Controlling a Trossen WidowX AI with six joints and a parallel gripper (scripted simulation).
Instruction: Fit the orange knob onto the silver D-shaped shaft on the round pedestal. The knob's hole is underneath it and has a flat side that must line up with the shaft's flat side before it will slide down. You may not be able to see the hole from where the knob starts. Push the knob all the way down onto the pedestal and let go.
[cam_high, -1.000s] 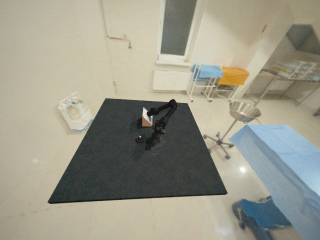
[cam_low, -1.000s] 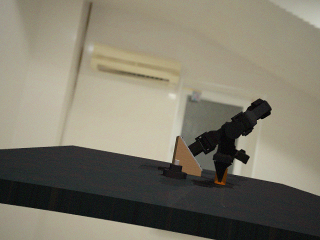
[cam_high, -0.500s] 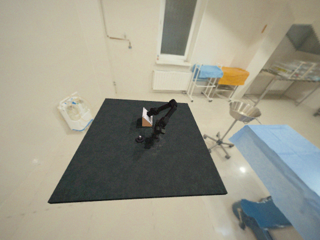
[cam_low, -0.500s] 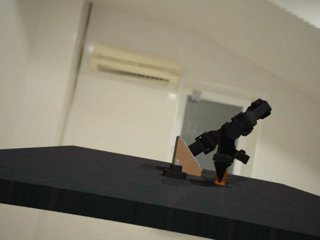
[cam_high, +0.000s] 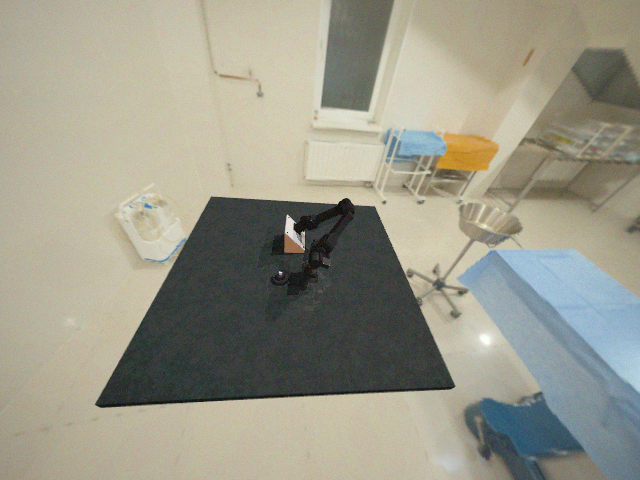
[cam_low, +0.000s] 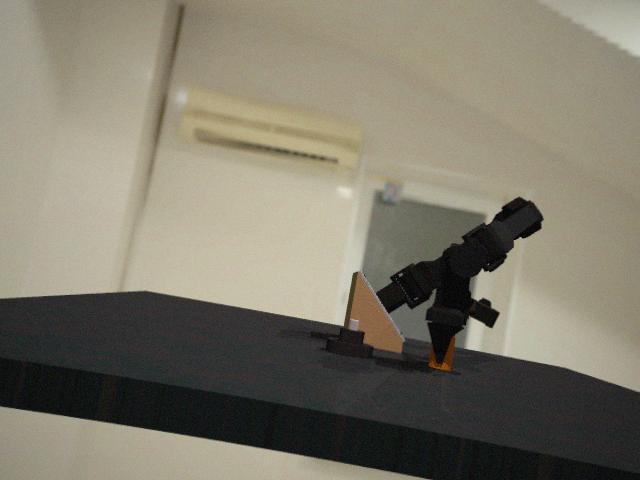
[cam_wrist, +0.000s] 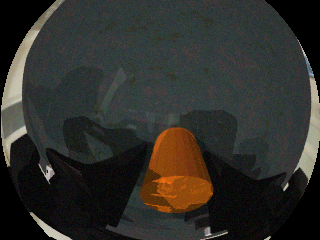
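Right now my gripper tip is 30 mm below the orange knob. Round my gripper tip: round black pedestal (170 mm to the right, 40 mm ahead, 20 mm above).
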